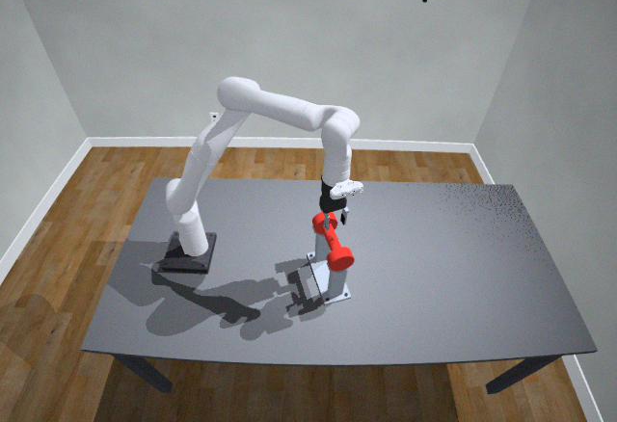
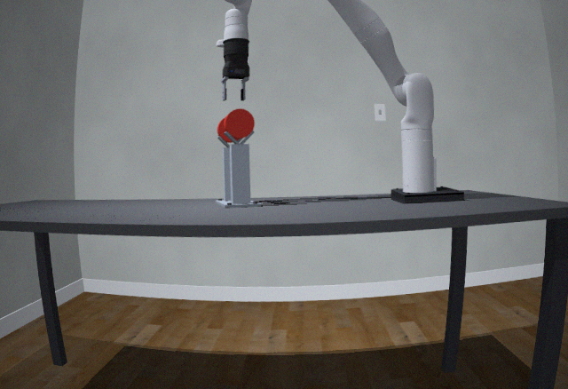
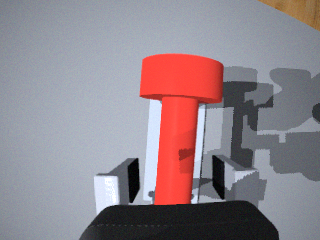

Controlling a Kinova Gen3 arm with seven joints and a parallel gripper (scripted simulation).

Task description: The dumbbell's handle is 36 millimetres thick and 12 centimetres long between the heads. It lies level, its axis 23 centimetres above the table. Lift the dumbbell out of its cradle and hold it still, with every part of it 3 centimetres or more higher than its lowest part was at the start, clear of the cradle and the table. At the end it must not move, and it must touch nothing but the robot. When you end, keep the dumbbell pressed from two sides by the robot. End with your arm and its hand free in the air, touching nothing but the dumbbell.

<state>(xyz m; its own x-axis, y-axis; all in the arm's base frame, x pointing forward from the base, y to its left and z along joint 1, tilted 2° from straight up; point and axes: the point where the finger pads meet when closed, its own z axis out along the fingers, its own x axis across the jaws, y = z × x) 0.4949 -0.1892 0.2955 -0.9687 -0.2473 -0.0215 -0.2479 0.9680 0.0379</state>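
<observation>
Now: the red dumbbell 100 mm below my hand. From my hand the other things lie so: grey cradle 230 mm below.
</observation>
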